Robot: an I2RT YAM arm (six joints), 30 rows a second.
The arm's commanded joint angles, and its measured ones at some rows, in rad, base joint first. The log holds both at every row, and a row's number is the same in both.
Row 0, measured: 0.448, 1.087, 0.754, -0.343, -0.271, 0.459
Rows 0 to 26, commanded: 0.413, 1.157, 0.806, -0.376, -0.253, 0.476; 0.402, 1.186, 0.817, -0.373, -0.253, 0.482; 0.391, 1.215, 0.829, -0.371, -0.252, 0.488; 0.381, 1.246, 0.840, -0.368, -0.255, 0.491; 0.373, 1.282, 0.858, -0.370, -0.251, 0.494; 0.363, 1.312, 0.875, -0.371, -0.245, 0.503; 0.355, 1.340, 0.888, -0.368, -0.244, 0.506; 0.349, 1.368, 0.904, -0.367, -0.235, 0.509; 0.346, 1.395, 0.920, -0.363, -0.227, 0.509; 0.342, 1.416, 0.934, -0.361, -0.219, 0.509; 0.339, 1.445, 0.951, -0.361, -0.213, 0.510; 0.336, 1.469, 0.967, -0.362, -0.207, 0.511; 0.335, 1.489, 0.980, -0.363, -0.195, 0.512; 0.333, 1.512, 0.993, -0.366, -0.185, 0.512; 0.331, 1.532, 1.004, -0.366, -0.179, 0.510; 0.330, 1.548, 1.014, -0.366, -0.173, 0.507; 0.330, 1.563, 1.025, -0.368, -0.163, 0.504; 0.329, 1.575, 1.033, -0.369, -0.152, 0.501; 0.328, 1.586, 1.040, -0.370, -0.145, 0.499; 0.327, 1.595, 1.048, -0.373, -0.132, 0.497; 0.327, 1.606, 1.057, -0.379, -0.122, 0.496; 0.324, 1.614, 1.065, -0.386, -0.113, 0.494; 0.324, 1.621, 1.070, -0.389, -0.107, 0.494; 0.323, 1.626, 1.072, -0.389, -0.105, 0.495; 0.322, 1.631, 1.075, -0.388, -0.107, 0.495; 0.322, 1.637, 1.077, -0.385, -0.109, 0.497; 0.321, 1.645, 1.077, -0.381, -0.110, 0.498
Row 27, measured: 0.327, 1.621, 1.052, -0.361, -0.132, 0.503
